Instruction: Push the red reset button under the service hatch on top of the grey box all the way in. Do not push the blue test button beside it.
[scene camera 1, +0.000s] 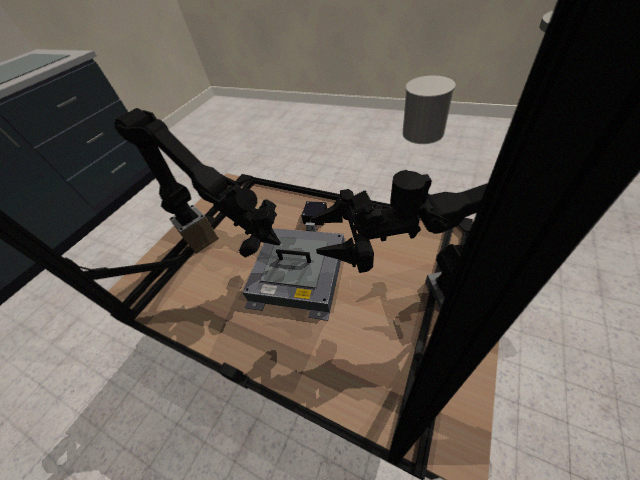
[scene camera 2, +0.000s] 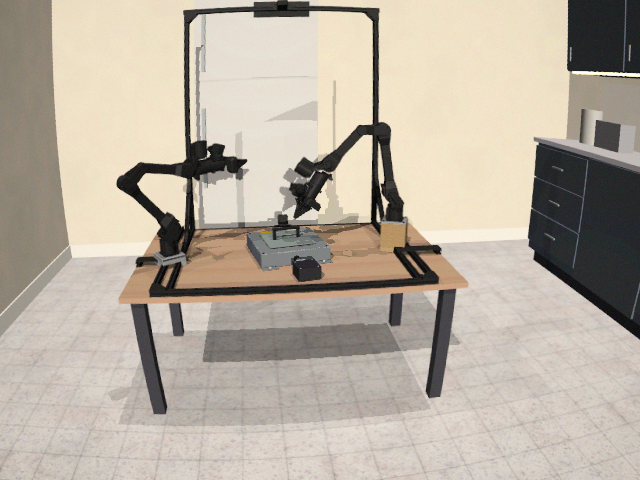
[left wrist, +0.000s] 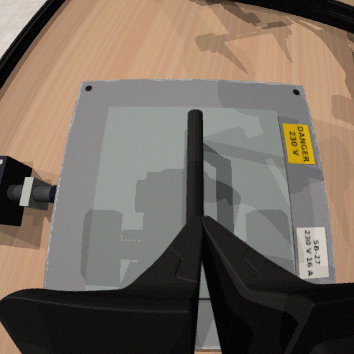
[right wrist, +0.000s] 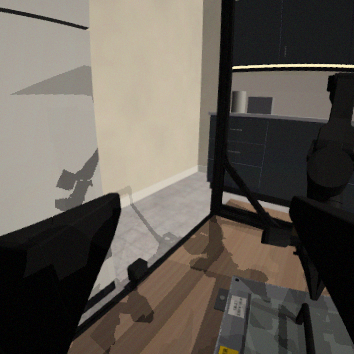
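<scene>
The grey box (scene camera 1: 330, 279) (scene camera 2: 294, 256) (left wrist: 150, 94) (right wrist: 226, 330) lies on the table. Its pale hatch (scene camera 1: 305, 279) (left wrist: 145, 140) lies flat on top, with a black bar handle (scene camera 1: 293, 252) (scene camera 2: 285, 227) (left wrist: 195, 160) (right wrist: 307, 325) standing up from it. The red reset button and blue test button do not show in any view. My left gripper (scene camera 1: 278, 242) (scene camera 2: 296, 215) (left wrist: 199, 223) is shut and empty, tilted above the hatch, with its tips over one end of the handle in the left wrist view. My right gripper (scene camera 1: 316, 236) (scene camera 2: 245, 162) (right wrist: 206, 203) is open and empty, held well above the table.
A small black box (scene camera 1: 315, 210) (scene camera 2: 307, 269) (left wrist: 10, 192) is joined to one side of the grey box. A yellow label (scene camera 1: 302, 293) (left wrist: 299, 144) and a white label (scene camera 1: 268, 289) (left wrist: 312, 252) lie beside the hatch. Black frame posts (scene camera 2: 375, 103) stand at the table edge.
</scene>
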